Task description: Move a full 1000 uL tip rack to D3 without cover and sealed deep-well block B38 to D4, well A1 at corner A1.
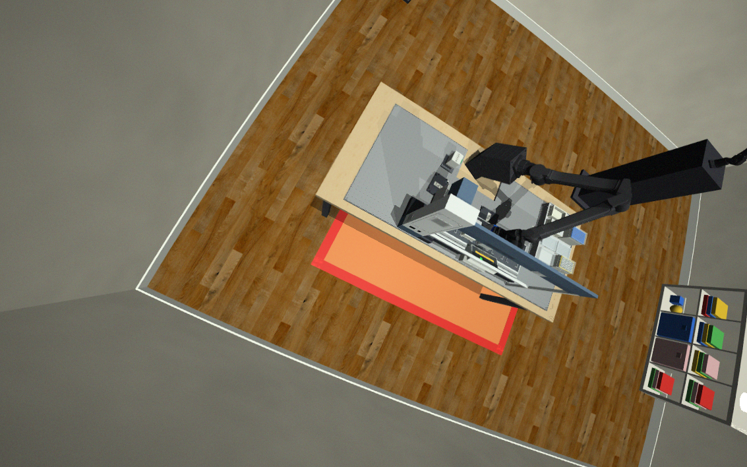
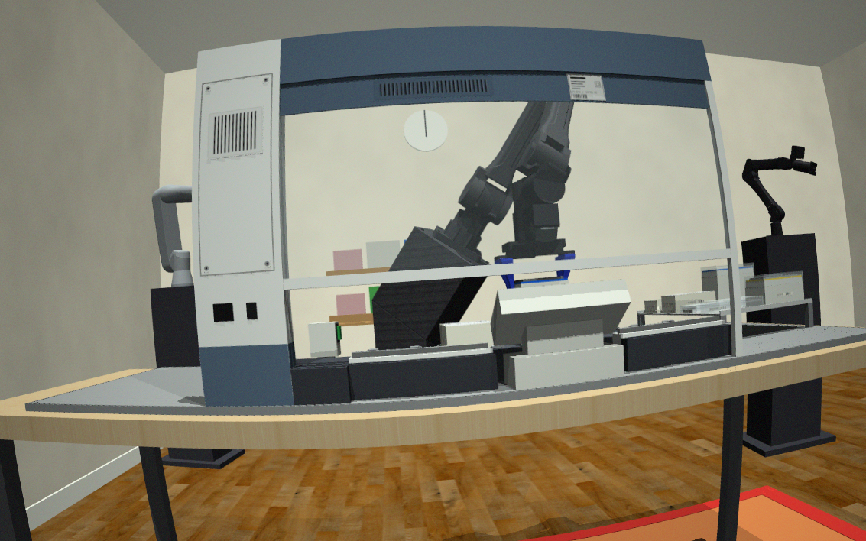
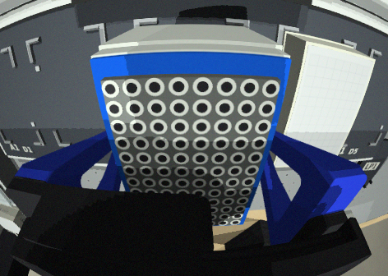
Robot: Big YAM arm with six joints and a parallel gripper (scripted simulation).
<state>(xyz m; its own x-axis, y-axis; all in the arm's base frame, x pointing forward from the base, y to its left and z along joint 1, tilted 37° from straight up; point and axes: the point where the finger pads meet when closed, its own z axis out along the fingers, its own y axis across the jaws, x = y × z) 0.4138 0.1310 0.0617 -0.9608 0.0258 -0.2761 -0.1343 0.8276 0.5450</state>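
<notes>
My hand is 1 cm past the blue tip rack and 1 cm to the left of it. Also, from my hand: curved post (14 cm ahead, 33 cm to the left, 10 cm above); crossbar (19 cm ahead, 2 cm to the right, 4 cm above); clear front panel (19 cm ahead, 2 cm to the right, 19 cm above).
</notes>
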